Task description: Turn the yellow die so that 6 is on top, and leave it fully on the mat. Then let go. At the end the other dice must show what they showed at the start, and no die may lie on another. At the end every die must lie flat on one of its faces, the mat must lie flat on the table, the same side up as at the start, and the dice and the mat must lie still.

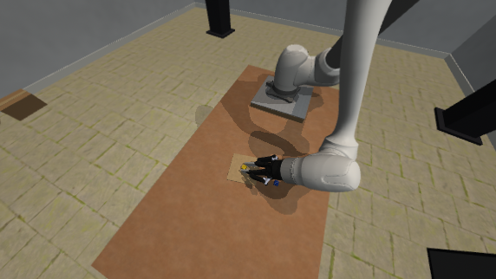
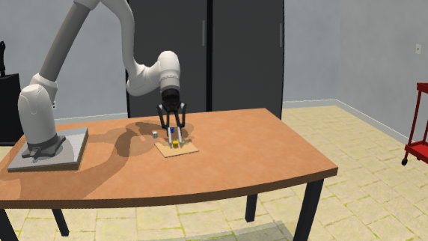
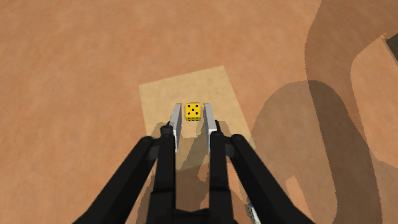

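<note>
Now: hand 20 mm to the left of the yellow die and 20 mm above it. The rest, counted from my hand: tan mat: 40 mm below, 20 mm to the right; then blue die: 140 mm to the left, 30 mm below, 10 mm behind; then white die: 90 mm to the left, 90 mm behind, 30 mm below.
</note>
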